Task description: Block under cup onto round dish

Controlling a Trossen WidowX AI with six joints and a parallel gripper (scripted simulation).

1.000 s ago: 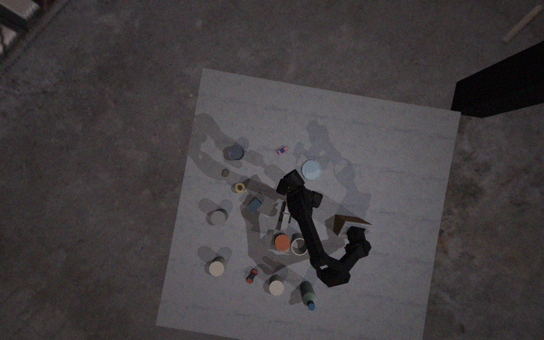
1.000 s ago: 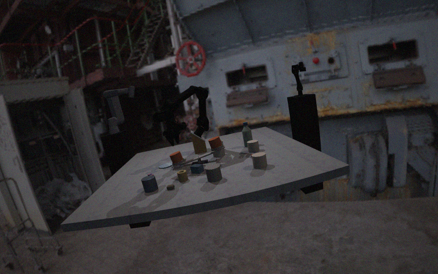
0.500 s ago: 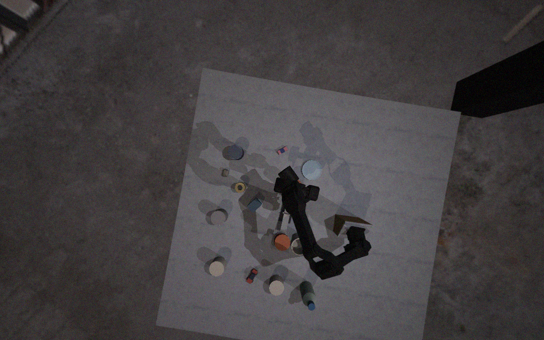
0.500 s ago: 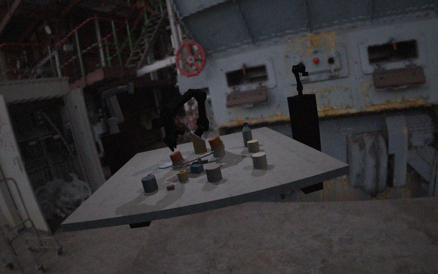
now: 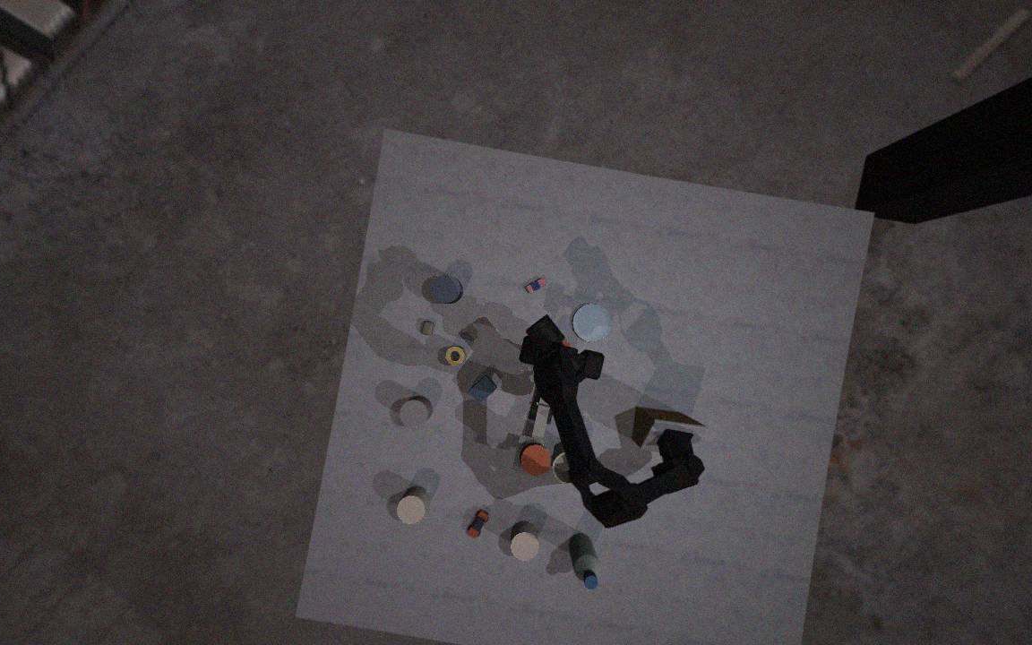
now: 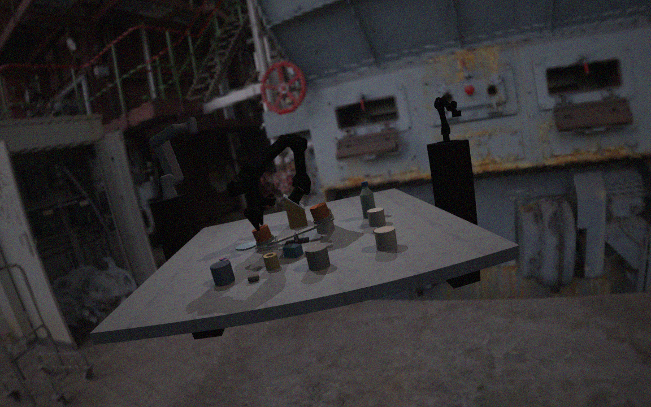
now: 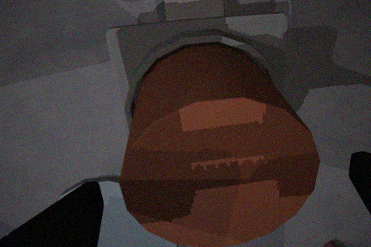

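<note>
My gripper tip is now 5 cm above the grey block. From my gripper tip the other things lie so: beam 1 cm ahead, 14 cm to the left, 5 cm below; balance 1 cm ahead, 14 cm to the left, 7 cm below; dish 8 cm behind, 10 cm to the right, 9 cm below.
</note>
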